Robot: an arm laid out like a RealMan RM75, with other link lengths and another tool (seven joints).
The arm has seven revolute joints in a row. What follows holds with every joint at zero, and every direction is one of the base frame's.
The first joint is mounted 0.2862 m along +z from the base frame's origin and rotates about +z.
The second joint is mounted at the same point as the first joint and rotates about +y.
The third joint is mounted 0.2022 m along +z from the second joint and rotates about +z.
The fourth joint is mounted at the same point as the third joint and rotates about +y.
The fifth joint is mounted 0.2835 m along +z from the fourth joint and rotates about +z.
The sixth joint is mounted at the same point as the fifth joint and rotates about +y.
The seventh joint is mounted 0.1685 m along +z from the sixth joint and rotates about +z.
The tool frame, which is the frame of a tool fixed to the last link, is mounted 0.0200 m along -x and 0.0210 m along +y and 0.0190 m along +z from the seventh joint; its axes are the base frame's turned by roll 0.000, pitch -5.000 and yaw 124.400 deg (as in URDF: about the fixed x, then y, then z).
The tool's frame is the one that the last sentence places.
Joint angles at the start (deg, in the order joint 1, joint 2, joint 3, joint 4, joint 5, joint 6, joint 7):
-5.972, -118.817, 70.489, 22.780, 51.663, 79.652, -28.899
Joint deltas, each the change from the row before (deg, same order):
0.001, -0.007, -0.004, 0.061, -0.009, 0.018, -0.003
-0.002, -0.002, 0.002, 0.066, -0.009, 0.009, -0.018
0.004, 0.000, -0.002, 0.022, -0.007, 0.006, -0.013
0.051, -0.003, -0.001, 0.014, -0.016, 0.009, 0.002
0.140, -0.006, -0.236, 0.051, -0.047, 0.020, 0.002
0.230, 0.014, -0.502, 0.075, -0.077, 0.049, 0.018
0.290, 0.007, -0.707, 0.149, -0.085, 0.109, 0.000
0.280, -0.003, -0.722, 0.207, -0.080, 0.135, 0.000
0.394, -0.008, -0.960, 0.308, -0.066, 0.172, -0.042
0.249, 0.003, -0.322, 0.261, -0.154, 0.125, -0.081
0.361, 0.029, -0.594, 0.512, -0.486, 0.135, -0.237
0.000, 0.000, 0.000, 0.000, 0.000, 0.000, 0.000
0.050, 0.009, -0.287, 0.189, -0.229, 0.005, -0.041
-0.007, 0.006, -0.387, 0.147, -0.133, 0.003, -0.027
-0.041, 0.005, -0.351, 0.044, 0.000, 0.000, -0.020
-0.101, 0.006, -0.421, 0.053, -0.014, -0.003, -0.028
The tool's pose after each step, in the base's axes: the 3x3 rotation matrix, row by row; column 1 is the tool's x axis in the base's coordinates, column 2 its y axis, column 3 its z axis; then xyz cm. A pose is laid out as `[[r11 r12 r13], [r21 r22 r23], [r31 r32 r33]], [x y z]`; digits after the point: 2 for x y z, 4 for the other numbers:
[[0.0285 -0.9171 0.3977], [-0.3800 0.3581 0.8529], [-0.9245 -0.1754 -0.3383]], [-34.04 28.90 -0.97]
[[0.0282 -0.9167 0.3986], [-0.3795 0.3591 0.8527], [-0.9247 -0.1753 -0.3378]], [-34.01 28.93 -0.95]
[[0.0283 -0.9166 0.3988], [-0.3793 0.3593 0.8527], [-0.9248 -0.1754 -0.3375]], [-34.00 28.94 -0.94]
[[0.0287 -0.9168 0.3983], [-0.3790 0.3588 0.8530], [-0.9250 -0.1754 -0.3371]], [-34.02 28.92 -0.93]
[[0.0307 -0.9180 0.3954], [-0.3745 0.3562 0.8561], [-0.9267 -0.1744 -0.3328]], [-34.12 28.90 -0.81]
[[0.0341 -0.9202 0.3900], [-0.3653 0.3517 0.8619], [-0.9303 -0.1718 -0.3242]], [-34.30 28.88 -0.56]
[[0.0383 -0.9226 0.3838], [-0.3525 0.3469 0.8691], [-0.9350 -0.1686 -0.3119]], [-34.52 28.88 -0.20]
[[0.0420 -0.9245 0.3788], [-0.3390 0.3434 0.8759], [-0.9398 -0.1652 -0.2990]], [-34.71 28.90 0.18]
[[0.0467 -0.9271 0.3718], [-0.3215 0.3385 0.8843], [-0.9458 -0.1608 -0.2823]], [-34.96 28.91 0.69]
[[0.0495 -0.9277 0.3700], [-0.3128 0.3374 0.8879], [-0.9485 -0.1597 -0.2735]], [-35.04 28.92 0.96]
[[0.0562 -0.9289 0.3661], [-0.2942 0.3349 0.8951], [-0.9541 -0.1580 -0.2545]], [-35.17 29.04 1.53]
[[0.0562 -0.9289 0.3661], [-0.2942 0.3349 0.8951], [-0.9541 -0.1580 -0.2545]], [-35.17 29.04 1.53]
[[0.0581 -0.9293 0.3646], [-0.2855 0.3345 0.8981], [-0.9566 -0.1562 -0.2459]], [-35.21 29.15 1.78]
[[0.0593 -0.9298 0.3632], [-0.2768 0.3342 0.9009], [-0.9591 -0.1540 -0.2376]], [-35.25 29.27 2.03]
[[0.0601 -0.9304 0.3617], [-0.2713 0.3335 0.9029], [-0.9606 -0.1524 -0.2324]], [-35.30 29.35 2.20]
[[0.0609 -0.9307 0.3606], [-0.2646 0.3333 0.9049], [-0.9624 -0.1506 -0.2260]], [-35.33 29.48 2.39]

